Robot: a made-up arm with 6 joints. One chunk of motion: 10 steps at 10 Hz.
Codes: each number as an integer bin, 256 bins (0 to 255) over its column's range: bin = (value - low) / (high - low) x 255, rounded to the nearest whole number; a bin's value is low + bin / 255 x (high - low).
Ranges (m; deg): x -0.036..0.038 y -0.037..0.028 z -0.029..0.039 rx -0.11..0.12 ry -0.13..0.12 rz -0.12..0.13
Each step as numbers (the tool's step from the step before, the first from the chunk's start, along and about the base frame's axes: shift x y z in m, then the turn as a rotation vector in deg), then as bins.
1 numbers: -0.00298 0.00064 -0.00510 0.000 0.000 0.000
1 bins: 114 148 90 122 133 122
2 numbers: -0.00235 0.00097 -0.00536 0.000 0.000 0.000
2 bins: 116 149 89 122 133 122
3 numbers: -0.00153 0.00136 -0.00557 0.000 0.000 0.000
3 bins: 119 150 88 122 133 122
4 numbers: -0.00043 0.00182 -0.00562 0.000 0.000 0.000
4 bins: 123 152 88 122 133 122
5 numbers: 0.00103 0.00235 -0.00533 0.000 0.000 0.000
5 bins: 128 154 89 122 133 122
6 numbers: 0.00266 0.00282 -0.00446 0.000 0.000 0.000
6 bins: 133 156 92 122 133 122
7 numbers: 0.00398 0.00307 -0.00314 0.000 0.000 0.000
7 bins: 138 157 97 122 133 122
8 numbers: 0.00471 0.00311 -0.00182 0.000 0.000 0.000
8 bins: 140 157 102 122 133 122
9 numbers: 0.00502 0.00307 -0.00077 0.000 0.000 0.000
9 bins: 141 157 106 122 133 122
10 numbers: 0.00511 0.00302 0.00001 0.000 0.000 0.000
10 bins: 142 157 109 122 133 122
